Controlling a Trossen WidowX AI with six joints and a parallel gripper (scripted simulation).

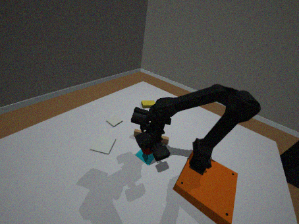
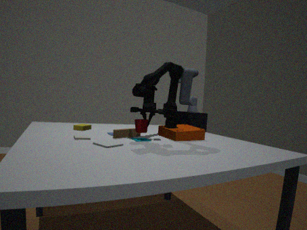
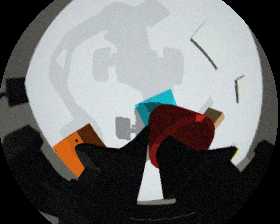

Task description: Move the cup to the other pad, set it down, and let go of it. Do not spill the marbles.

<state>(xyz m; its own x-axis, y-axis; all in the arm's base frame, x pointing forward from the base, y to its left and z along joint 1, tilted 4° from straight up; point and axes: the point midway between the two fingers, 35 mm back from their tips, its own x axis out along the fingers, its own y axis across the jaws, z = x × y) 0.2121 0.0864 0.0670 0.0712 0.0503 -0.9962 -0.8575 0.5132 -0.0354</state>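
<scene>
Now: the cyan pad 9 cm below my gripper tip, 2 cm to the right of it and 2 cm ahead of it. Also, from my gripper tip: blue-grey pad 21 cm to the right, 11 cm ahead, 9 cm below; then red cup 3 cm ahead, 2 cm to the right; then wooden block 11 cm to the right, 7 cm ahead, 6 cm below.
</scene>
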